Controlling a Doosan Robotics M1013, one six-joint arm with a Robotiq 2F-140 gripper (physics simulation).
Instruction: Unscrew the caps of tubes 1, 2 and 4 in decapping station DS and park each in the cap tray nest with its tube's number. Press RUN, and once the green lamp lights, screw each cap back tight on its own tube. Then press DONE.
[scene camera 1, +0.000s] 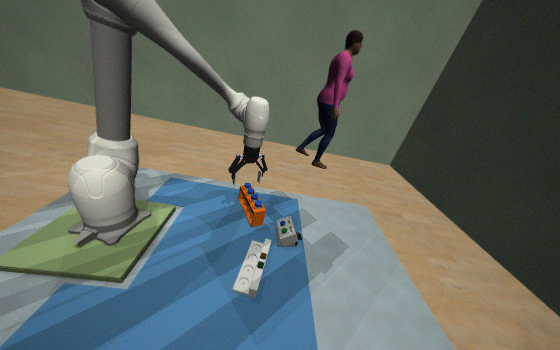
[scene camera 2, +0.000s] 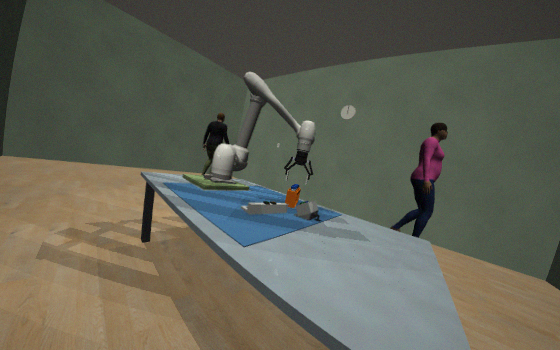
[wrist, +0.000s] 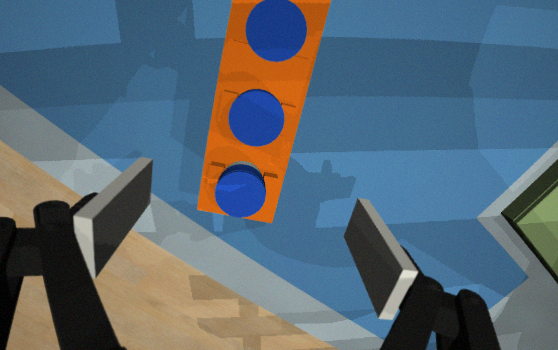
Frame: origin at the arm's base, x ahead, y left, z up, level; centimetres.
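Seen in the pictures: gripper, fingertip midpoint: (scene camera 1: 246, 183) (scene camera 2: 295, 182) (wrist: 254, 200); arm's base, origin of the base link: (scene camera 1: 114, 222) (scene camera 2: 220, 180).
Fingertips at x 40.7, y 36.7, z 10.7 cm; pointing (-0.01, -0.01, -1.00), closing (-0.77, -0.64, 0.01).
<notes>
Offsets run from my fingertips to a thing's top centre. Level surfaces: height alone.
The orange decapping station {dx +5.3, dy -5.2, dz -3.0 cm} (scene camera 1: 257, 218) (scene camera 2: 292, 199) (wrist: 250, 75) stands on the blue mat with several blue caps in a row; the end cap {dx +0.4, dy +0.9, dz -1.2 cm} (scene camera 1: 247, 185) (wrist: 240, 195) is seated like the others. Tube numbers are not readable. My gripper (scene camera 1: 247, 178) (scene camera 2: 296, 179) (wrist: 254, 200) is open and empty, pointing down above the station's far end. In the wrist view the end cap lies between the fingers sideways, somewhat above the fingertip line. The white cap tray {dx +17.2, dy -34.7, dz -8.0 cm} (scene camera 1: 255, 272) (scene camera 2: 267, 209) shows empty round nests and brown and dark green squares. The grey box {dx +26.7, dy -15.2, dz -4.9 cm} (scene camera 1: 286, 241) (scene camera 2: 306, 210) has blue and green buttons.
The blue mat {dz -13.3 cm} (scene camera 1: 200, 290) (scene camera 2: 245, 235) lies on the pale table {dz -13.6 cm} (scene camera 1: 365, 280) (scene camera 2: 350, 270). The arm base stands on a green plate (scene camera 1: 45, 250) (scene camera 2: 200, 184) (wrist: 542, 225). A person in pink (scene camera 1: 340, 80) (scene camera 2: 429, 160) is beyond the table; another in black (scene camera 2: 216, 132) is behind the arm.
</notes>
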